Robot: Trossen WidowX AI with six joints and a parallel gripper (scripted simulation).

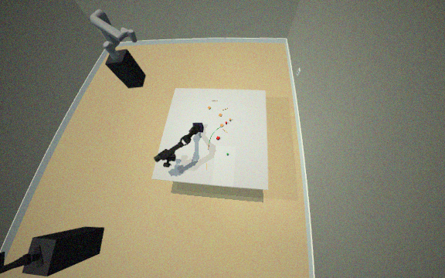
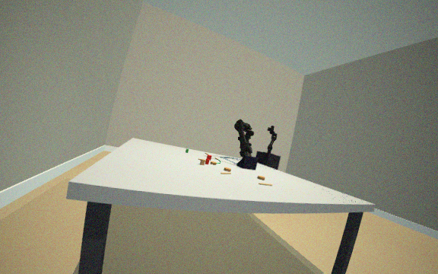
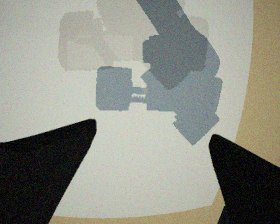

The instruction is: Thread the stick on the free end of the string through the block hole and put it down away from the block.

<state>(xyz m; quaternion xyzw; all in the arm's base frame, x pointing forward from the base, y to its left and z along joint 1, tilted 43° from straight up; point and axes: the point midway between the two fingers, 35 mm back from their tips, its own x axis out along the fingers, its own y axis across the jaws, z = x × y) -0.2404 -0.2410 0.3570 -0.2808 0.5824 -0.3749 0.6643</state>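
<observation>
My gripper tip is 49 cm short of the red block, 29 cm to the right of it and 10 cm above it. The rest, counted from my gripper tip: round wooden button (54 cm ahead, 46 cm to the left, 10 cm below); green object (60 cm ahead, 10 cm below, 8 cm to the left).
</observation>
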